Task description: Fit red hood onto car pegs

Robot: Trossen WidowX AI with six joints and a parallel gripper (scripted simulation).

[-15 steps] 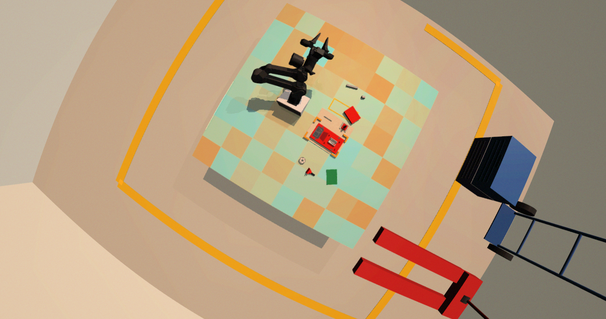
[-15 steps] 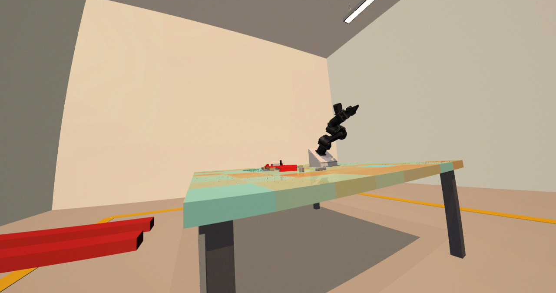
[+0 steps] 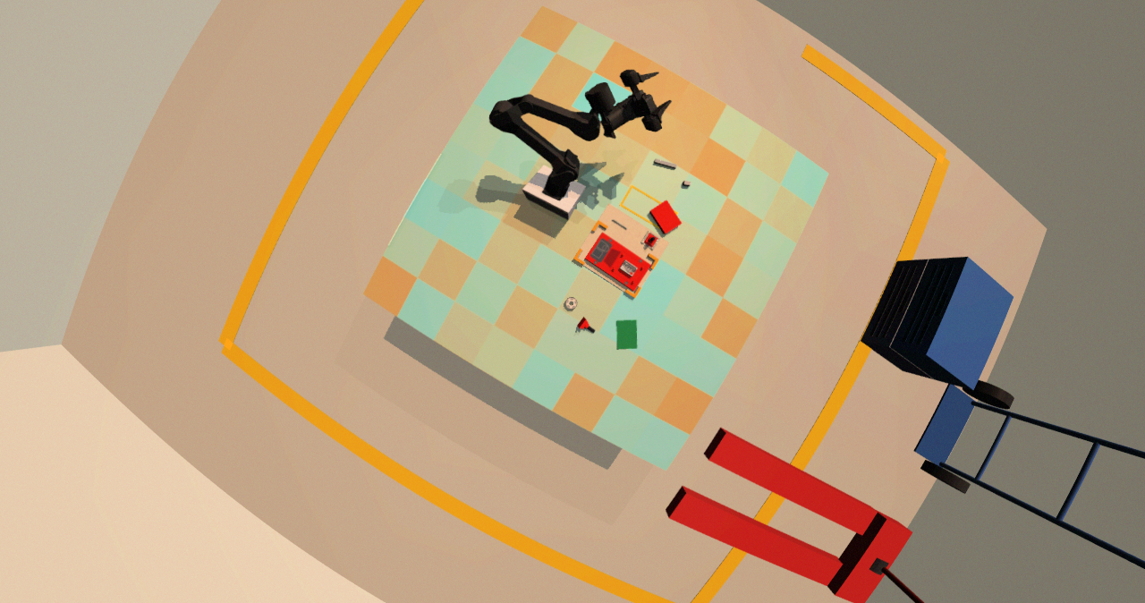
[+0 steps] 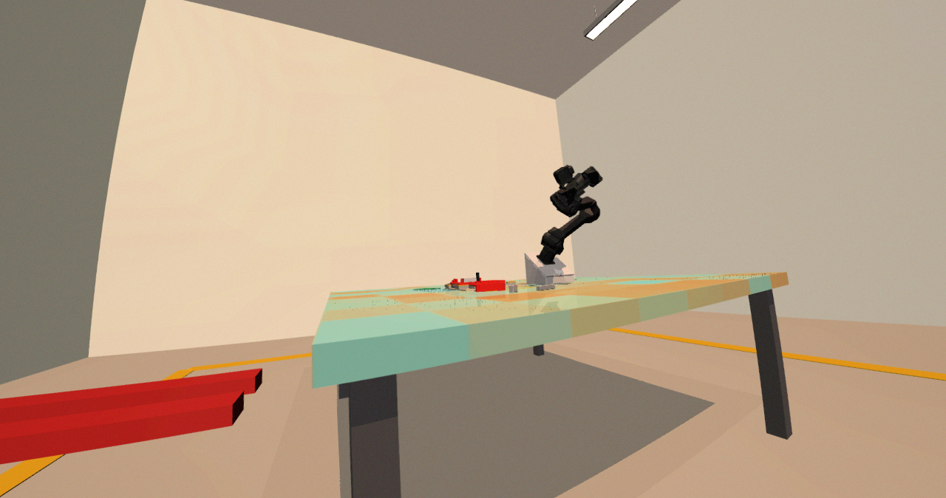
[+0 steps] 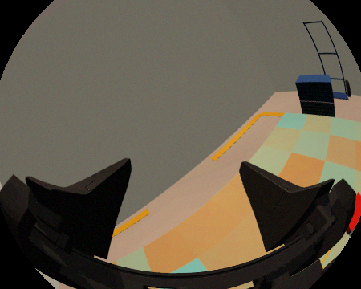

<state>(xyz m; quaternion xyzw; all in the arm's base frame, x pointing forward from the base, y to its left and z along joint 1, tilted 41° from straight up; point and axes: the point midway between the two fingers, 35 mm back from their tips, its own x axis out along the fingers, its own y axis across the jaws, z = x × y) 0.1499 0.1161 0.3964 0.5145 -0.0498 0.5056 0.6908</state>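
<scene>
My gripper tip is 200 mm short of the red hood, 270 mm to the left of it and 310 mm above it. From my gripper tip the other things lie so: green square (250 mm ahead, 690 mm to the right, 320 mm below).
</scene>
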